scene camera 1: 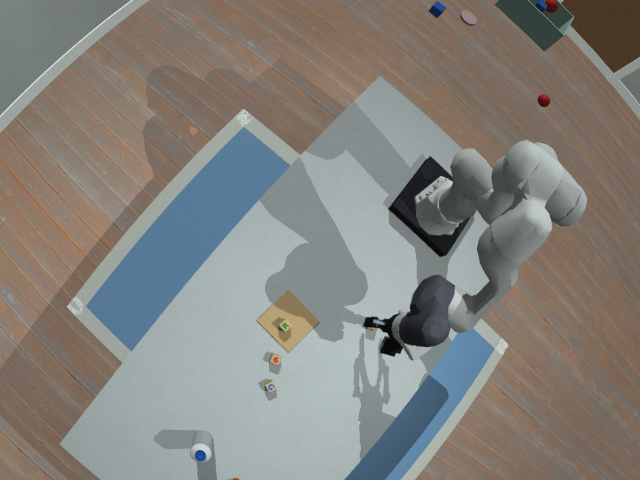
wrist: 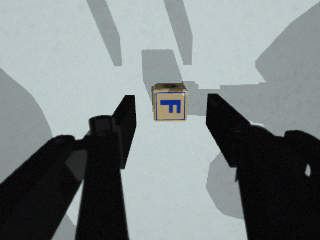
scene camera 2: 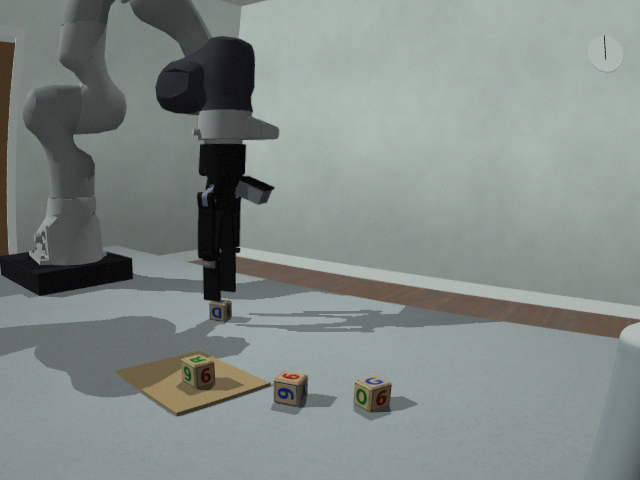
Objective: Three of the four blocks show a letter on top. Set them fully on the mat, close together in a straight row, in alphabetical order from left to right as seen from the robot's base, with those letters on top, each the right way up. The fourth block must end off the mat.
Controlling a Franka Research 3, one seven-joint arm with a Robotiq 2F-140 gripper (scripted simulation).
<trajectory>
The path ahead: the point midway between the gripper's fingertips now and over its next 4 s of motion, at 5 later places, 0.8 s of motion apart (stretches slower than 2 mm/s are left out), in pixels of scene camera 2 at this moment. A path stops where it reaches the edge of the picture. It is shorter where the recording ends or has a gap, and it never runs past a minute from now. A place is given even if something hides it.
My gripper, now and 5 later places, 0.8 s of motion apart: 220, 295; 218, 314; 219, 317; 223, 300; 224, 259; 239, 260
</trajectory>
